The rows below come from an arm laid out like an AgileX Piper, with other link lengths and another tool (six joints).
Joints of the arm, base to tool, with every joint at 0 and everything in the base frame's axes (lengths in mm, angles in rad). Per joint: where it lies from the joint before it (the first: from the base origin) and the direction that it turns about. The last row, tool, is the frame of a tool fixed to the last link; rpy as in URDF.
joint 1: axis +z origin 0 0 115.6
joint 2: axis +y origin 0 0 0
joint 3: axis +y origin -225.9 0 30.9
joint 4: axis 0.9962 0 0.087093 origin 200.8 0 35.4
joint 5: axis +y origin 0 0 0
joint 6: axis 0.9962 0 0.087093 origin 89.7 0 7.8
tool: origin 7.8 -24 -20.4 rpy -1.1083 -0.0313 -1.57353
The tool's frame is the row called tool.
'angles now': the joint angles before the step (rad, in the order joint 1, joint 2, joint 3, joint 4, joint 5, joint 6). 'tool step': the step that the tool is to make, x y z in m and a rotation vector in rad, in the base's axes. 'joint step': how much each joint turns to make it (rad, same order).
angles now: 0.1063 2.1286 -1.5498 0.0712 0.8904 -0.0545
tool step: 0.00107 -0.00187 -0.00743 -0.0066 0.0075 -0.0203
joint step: -0.0043 0.0226 0.0000 -0.0104 -0.0155 0.0204
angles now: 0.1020 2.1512 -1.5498 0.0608 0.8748 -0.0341
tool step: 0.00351 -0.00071 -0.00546 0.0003 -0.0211 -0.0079
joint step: -0.0027 0.0167 -0.0008 -0.0018 -0.0371 0.0043
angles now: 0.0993 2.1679 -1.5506 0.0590 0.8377 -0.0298
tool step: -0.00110 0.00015 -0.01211 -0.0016 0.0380 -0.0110
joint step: 0.0000 0.0367 -0.0013 0.0000 0.0020 0.0113
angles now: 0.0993 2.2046 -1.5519 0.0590 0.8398 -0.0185
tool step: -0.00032 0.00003 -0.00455 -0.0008 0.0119 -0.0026
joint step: 0.0000 0.0136 0.0000 0.0000 -0.0017 0.0026
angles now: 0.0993 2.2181 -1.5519 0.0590 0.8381 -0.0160
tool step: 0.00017 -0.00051 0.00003 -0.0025 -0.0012 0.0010
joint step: -0.0008 0.0001 0.0000 -0.0031 -0.0010 -0.0001
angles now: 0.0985 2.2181 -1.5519 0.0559 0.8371 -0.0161
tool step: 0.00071 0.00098 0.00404 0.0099 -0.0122 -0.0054
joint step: 0.0000 -0.0107 -0.0035 0.0103 0.0011 0.0000
